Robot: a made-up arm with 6 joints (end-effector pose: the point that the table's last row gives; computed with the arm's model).
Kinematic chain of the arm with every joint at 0, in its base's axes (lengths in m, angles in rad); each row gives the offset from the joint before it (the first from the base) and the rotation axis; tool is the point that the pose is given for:
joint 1: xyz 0 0 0.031 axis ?
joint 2: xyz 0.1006 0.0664 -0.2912 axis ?
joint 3: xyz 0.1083 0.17 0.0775 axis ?
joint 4: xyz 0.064 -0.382 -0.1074 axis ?
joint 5: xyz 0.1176 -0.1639 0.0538 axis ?
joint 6: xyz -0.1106 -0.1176 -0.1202 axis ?
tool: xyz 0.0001 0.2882 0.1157
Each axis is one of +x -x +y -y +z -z.
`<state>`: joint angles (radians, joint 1 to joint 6).
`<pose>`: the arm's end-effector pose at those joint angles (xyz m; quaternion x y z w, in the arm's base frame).
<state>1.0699 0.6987 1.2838 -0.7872 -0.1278 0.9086</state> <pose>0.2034 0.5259 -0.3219 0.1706 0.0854 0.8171 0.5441</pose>
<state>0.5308 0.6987 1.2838 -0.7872 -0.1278 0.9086</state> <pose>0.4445 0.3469 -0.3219 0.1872 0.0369 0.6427 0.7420</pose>
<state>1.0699 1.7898 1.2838 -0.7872 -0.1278 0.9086</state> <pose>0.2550 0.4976 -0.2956 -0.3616 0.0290 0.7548 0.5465</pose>
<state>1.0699 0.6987 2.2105 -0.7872 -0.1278 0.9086</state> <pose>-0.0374 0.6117 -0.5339 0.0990 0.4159 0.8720 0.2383</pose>
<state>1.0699 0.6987 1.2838 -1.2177 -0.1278 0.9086</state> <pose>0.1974 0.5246 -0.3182 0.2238 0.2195 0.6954 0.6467</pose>
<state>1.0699 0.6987 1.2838 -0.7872 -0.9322 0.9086</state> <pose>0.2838 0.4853 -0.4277 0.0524 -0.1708 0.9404 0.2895</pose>
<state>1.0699 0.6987 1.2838 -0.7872 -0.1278 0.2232</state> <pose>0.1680 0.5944 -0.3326 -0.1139 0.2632 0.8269 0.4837</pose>
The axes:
joint 1: +z
joint 2: -x
joint 3: +z
joint 4: -x
joint 5: +x
joint 6: -y

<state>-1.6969 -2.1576 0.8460 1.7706 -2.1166 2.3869</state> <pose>-0.2920 -0.3818 -0.4940 -0.8457 0.1006 0.1977 0.4854</pose>
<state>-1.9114 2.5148 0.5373 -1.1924 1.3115 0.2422</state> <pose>0.1065 -0.6383 -0.0139 0.0141 0.0480 -0.9194 0.3901</pose>
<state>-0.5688 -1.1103 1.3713 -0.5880 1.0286 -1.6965</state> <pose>0.6065 -0.2742 0.0251 0.1024 0.2039 0.9382 0.2601</pose>
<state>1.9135 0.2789 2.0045 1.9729 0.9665 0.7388</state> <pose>-0.4072 0.2784 -0.3895 -0.3462 0.2643 -0.7303 0.5263</pose>
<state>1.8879 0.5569 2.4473 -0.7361 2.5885 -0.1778</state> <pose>-0.8085 0.3576 -0.7748 -0.4988 0.8097 -0.1933 0.2415</pose>
